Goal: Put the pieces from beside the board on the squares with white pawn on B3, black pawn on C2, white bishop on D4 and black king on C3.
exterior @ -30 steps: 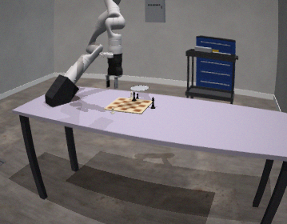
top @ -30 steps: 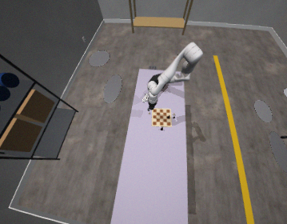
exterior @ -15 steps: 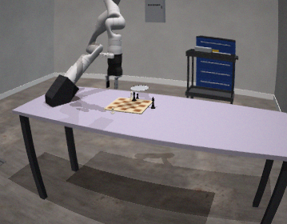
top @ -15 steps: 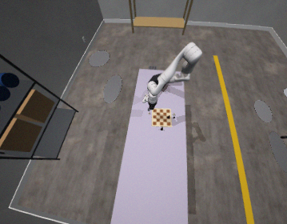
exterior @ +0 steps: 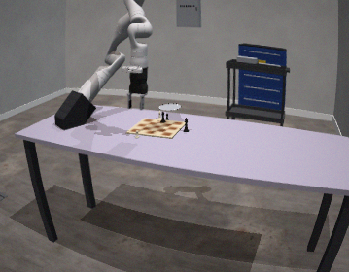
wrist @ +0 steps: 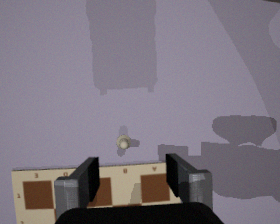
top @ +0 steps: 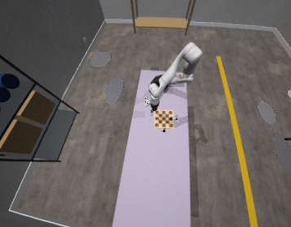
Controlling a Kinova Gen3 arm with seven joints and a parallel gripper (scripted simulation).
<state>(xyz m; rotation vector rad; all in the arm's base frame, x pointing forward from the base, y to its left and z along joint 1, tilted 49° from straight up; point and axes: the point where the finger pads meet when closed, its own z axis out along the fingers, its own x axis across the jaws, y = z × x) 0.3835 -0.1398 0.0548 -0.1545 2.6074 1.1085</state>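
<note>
Right now my hand is 13 cm above the white pawn. From my hand the other things lie so: chessboard (14 cm to the left, 14 cm below, 1 cm ahead); then black king (17 cm to the left, 15 cm ahead, 11 cm below); then white bishop (27 cm to the left, 12 cm below, 6 cm behind).
</note>
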